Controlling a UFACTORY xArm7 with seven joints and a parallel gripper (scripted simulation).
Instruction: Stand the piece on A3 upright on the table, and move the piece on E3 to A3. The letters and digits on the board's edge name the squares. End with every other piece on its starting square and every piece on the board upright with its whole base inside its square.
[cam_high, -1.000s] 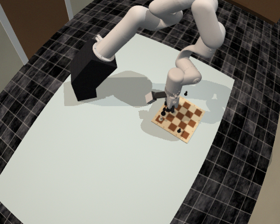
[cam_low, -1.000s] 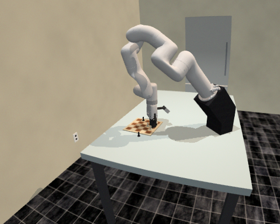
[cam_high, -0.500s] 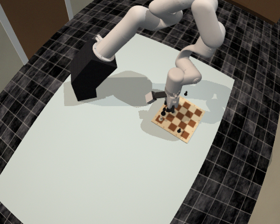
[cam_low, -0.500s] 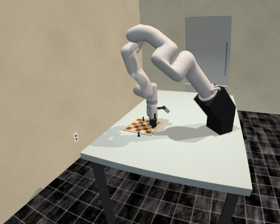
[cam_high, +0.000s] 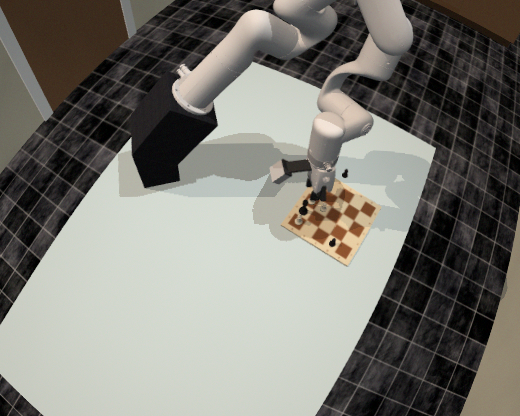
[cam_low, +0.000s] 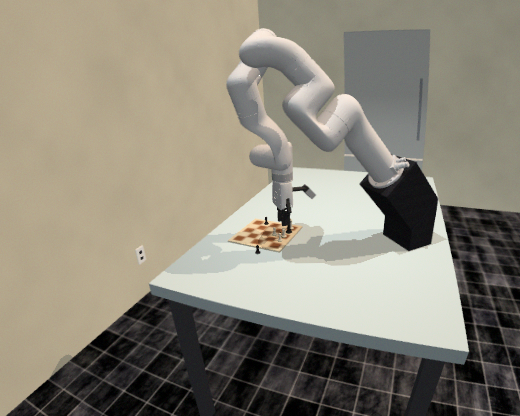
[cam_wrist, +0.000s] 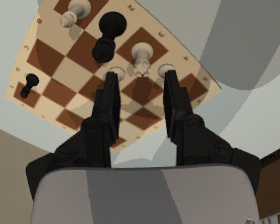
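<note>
Now: hand 40 mm to the left of the tall black piece, 40 mm above it and 10 mm short of it. From my hand the other things lie so: white piece (60 mm below); then chessboard (80 mm below, 70 mm ahead, 20 mm to the left).
</note>
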